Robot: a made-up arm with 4 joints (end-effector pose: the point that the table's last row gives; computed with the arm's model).
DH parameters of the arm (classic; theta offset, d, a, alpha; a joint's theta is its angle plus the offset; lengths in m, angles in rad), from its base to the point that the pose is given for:
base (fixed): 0 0 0 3.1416
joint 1: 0 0.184 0.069 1.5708
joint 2: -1.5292 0 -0.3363 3.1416
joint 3: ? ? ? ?
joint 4: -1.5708 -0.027 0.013 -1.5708
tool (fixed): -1.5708 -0.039 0 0
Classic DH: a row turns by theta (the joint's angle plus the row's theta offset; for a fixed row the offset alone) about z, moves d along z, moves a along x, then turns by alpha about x.
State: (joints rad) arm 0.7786 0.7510 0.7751 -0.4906
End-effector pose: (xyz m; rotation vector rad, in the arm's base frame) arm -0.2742 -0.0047 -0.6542 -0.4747 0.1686 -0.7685
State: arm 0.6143 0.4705 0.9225 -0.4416
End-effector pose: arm -0.1264 -0.1481 -0.6993 -0.5595 -0.2986 -0.6938
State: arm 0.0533 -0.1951 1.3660 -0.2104
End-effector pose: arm 0.3437 -0.2030 -0.5456 -0.2073 -1.5512 -0.2061
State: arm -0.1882 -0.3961 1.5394 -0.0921
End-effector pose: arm 0.4394 -0.0992 -0.4415 0.1206 -1.9303 0.0364
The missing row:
joint 3: 0.0416 0.189 -0.193 1.5708
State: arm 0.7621 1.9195 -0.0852 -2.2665
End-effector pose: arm -0.4406 0.1064 0.0433 -0.7750 1.2425 1.5114
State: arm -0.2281 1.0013 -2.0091 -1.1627
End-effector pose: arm -0.1681 -0.2645 -0.1314 0.4084 -2.5769 -1.7213
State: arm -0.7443 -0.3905 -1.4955 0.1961
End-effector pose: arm 0.0903 -0.1461 -0.5786 -0.2402 1.1054 0.5565
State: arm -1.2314 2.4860 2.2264 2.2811
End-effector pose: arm 0.0946 -0.2363 -0.0546 1.7777 1.4245 0.3604
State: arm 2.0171 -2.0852 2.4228 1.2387
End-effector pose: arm -0.2130 -0.1026 0.0348 -2.1483 -0.0783 1.9871
